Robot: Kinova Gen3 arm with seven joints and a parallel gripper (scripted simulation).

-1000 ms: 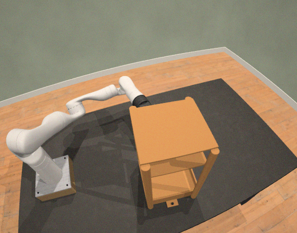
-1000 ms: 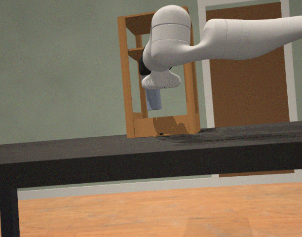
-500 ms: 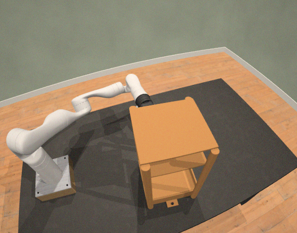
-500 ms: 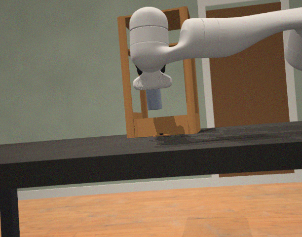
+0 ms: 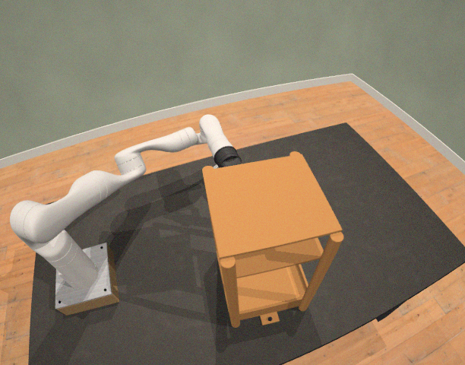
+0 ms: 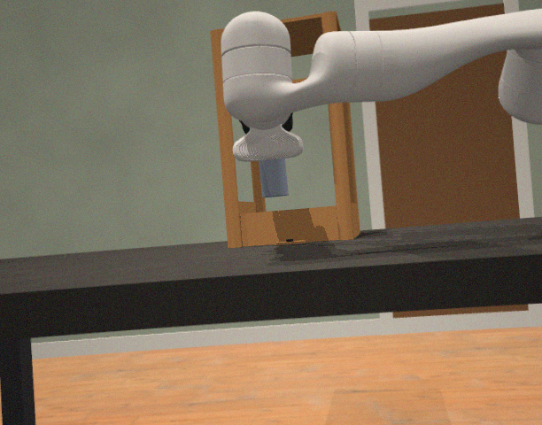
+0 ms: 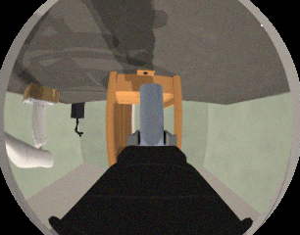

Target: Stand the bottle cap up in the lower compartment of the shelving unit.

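The bottle is 20 mm above my hand. The rest, counted from my hand: shelving unit: 190 mm to the right, 60 mm behind, 20 mm above.
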